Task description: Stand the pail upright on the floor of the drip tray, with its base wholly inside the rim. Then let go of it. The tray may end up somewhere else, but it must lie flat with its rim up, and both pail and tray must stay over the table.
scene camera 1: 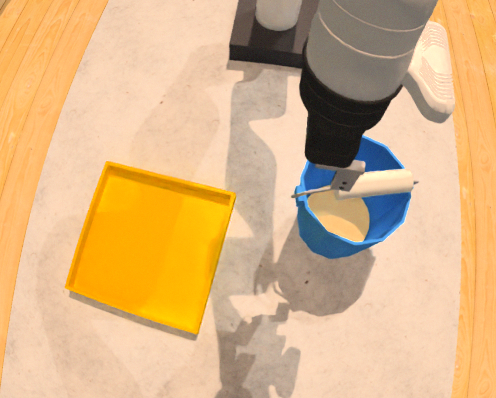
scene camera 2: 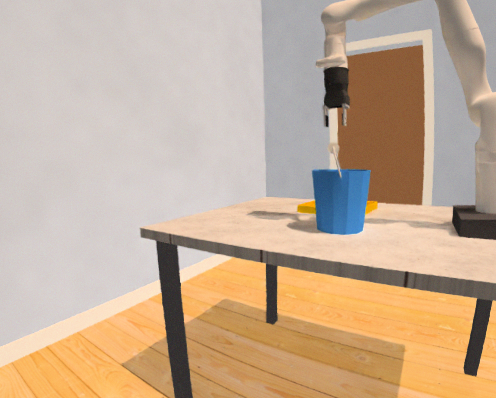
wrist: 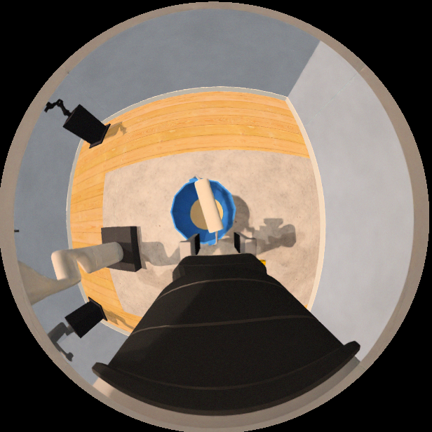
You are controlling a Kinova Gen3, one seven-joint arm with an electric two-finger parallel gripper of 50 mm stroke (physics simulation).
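Frame: origin at the arm's base, x ahead, y left, z up, level; metres.
Where they show: gripper, between the fingertips: (scene camera 1: pixel 341 162) (scene camera 2: pixel 335 126); arm's base, origin of its link: (scene camera 1: pixel 276 15) (scene camera 2: pixel 492 210).
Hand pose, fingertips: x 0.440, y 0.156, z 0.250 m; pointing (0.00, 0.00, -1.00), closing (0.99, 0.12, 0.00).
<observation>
Things, the pixels of their top centre, and the offset from my fingertips. Level surfaces: height alone.
- thick cream grip, centre of its top: (scene camera 1: pixel 377 179) (scene camera 2: pixel 333 143) dx -0.020, dy +0.057, dz -0.056 m
- yellow drip tray, centre of its top: (scene camera 1: pixel 145 242) (scene camera 2: pixel 338 203) dx +0.093, dy -0.252, dz -0.282 m
- table, height of its surface: dz -0.310 m
The blue pail (scene camera 1: pixel 327 245) (scene camera 2: pixel 341 205) (wrist: pixel 181 212) stands upright on the table, beside the tray and apart from it. Its beige inner bottom shows from above. The pail's handle, with a thick cream grip (scene camera 1: pixel 382 184) (scene camera 2: pixel 334 148) (wrist: pixel 207 204), is raised above the rim. The yellow drip tray (scene camera 1: pixel 145 245) (scene camera 2: pixel 306 207) lies flat, rim up, on the table; the pail partly hides it in scene camera 2. My gripper (scene camera 2: pixel 335 124) (wrist: pixel 216 240) is open and empty, fingers pointing down, a little above the handle grip. In scene camera 1 part of the gripper is hidden.
The table (scene camera 1: pixel 175 120) (scene camera 2: pixel 235 227) carries the arm's dark base (scene camera 1: pixel 265 54) (scene camera 2: pixel 472 222) (wrist: pixel 121 248), beyond the pail and tray in scene camera 1. The pail stands nearer the table's right side in that view. Wooden floor (scene camera 1: pixel 477 250) surrounds the table.
</observation>
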